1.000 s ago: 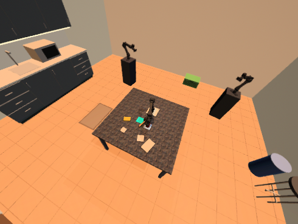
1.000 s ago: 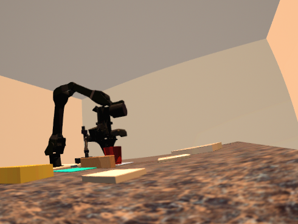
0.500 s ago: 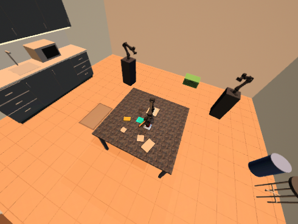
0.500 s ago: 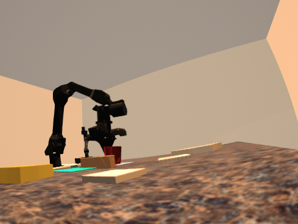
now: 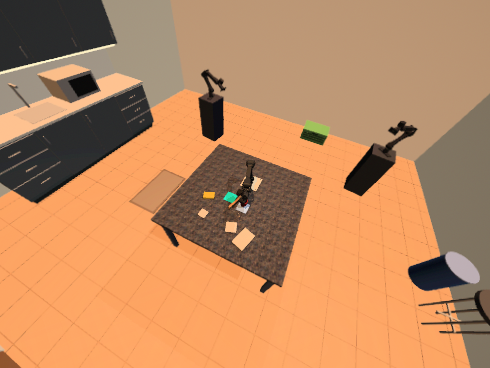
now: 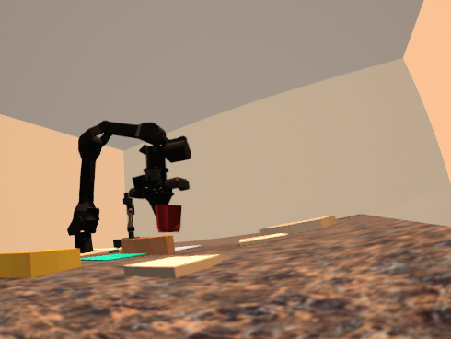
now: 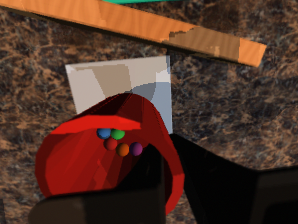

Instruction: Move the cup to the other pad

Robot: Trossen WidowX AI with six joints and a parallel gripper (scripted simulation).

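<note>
Now: gripper tip 17 cm to the left of the teal pad and 10 cm above it. Also, from my gripper tip: red cup 3 cm ahead; then orange-brown wooden bar 2 cm ahead, 8 cm to the right, 8 cm below; then pale grey pad 3 cm ahead, 1 cm to the left, 10 cm below.
</note>
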